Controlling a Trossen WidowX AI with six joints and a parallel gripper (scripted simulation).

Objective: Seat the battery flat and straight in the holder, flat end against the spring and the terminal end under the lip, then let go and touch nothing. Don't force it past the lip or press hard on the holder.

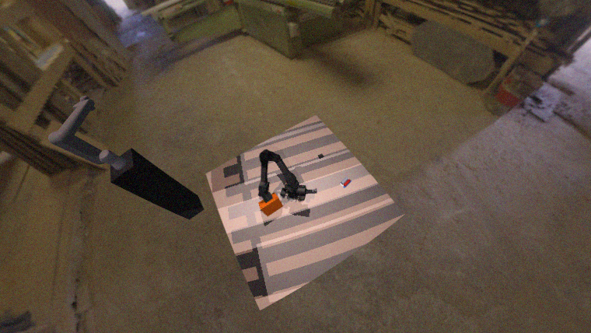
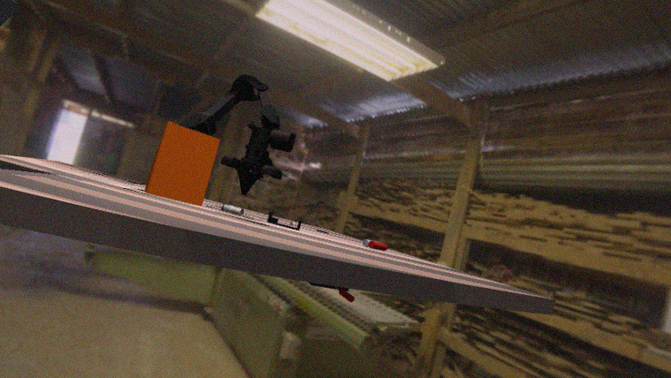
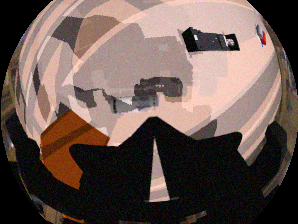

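The battery lies 2 cm behind my gripper tip, 2 cm to the left of it and 5 cm below it. Also, from my gripper tip: black piece (44 cm ahead, 19 cm to the left, 6 cm below).
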